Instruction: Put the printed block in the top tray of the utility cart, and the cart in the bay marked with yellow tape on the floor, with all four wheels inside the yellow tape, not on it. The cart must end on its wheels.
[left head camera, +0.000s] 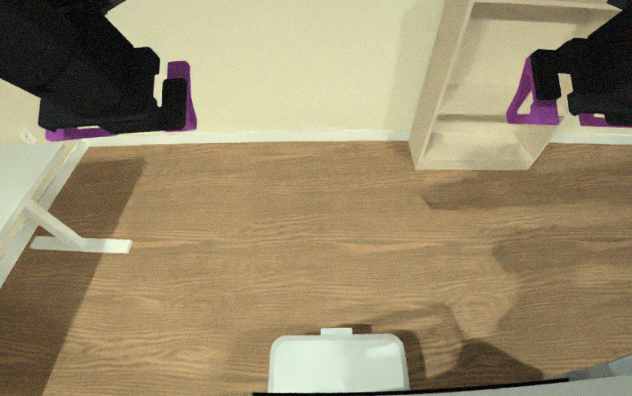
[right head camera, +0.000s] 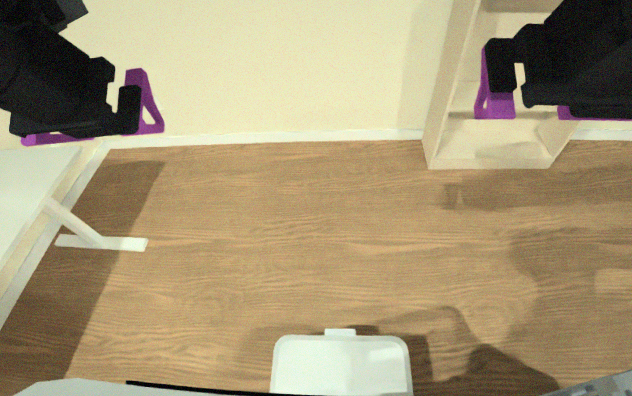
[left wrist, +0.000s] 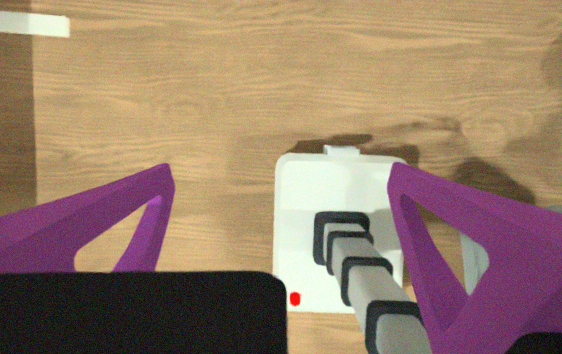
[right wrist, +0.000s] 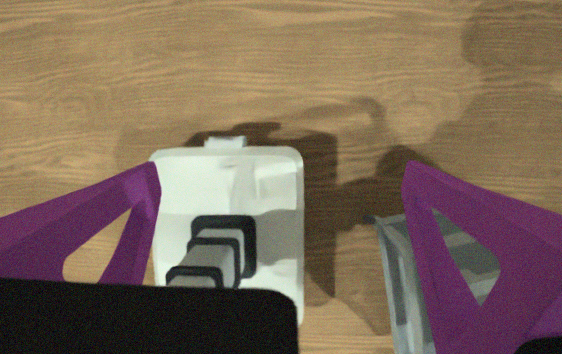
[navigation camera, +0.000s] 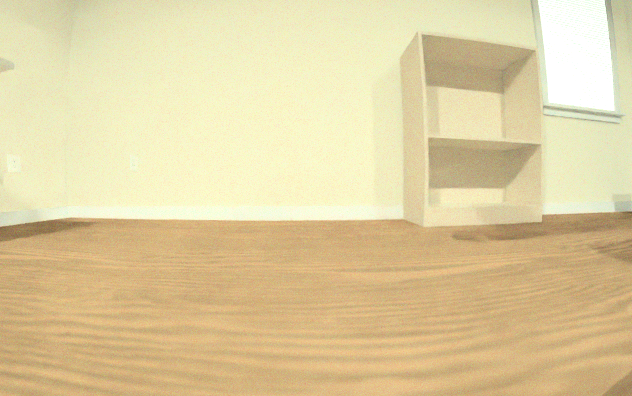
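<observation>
The grey utility cart (left head camera: 607, 369) (right head camera: 602, 386) shows as a strip at the bottom right corner of both head views. Part of the cart (left wrist: 473, 260) (right wrist: 400, 285) also shows at the lower right of the wrist views, partly behind a purple finger. Its tray contents and wheels are hidden. The printed block and the yellow tape do not show in the current views. My left gripper (left head camera: 120, 132) (right head camera: 90, 136) (left wrist: 280, 175) is open and empty, high above the floor. My right gripper (left head camera: 569, 120) (right head camera: 537, 116) (right wrist: 281, 175) is open and empty, at a similar height.
A pale bookshelf (left head camera: 433, 90) (right head camera: 446, 90) (navigation camera: 414, 140) stands against the wall ahead, right of centre. A white table (left head camera: 20, 175) (right head camera: 30, 185) with a T-shaped foot stands at the left. My white base (left head camera: 337, 365) (right head camera: 341, 367) (left wrist: 300, 185) (right wrist: 175, 185) is at the bottom, beside the cart.
</observation>
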